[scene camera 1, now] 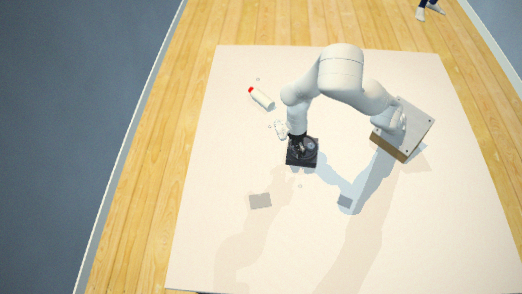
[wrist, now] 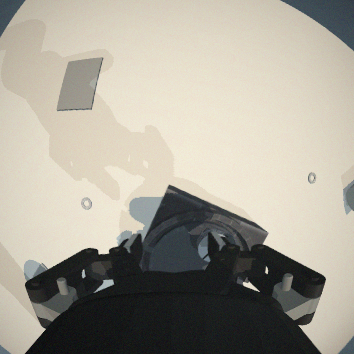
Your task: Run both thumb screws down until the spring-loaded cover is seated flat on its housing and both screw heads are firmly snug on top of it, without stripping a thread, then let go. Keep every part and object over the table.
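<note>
The black housing stands on the table, with the round dark cover on top. One thumb screw's pale round head shows in the wrist view between the fingers, beside the right fingertip and partly hidden by it. In the scene view a pale screw head shows on the right part of the cover; the left part is under the gripper. My gripper points down over the cover, open and empty. Whether the cover lies flat and the heads touch it cannot be told.
A white bottle with a red cap lies behind and left. Small rings lie around the housing. A grey plate and a smaller one lie in front. The arm's base block stands right.
</note>
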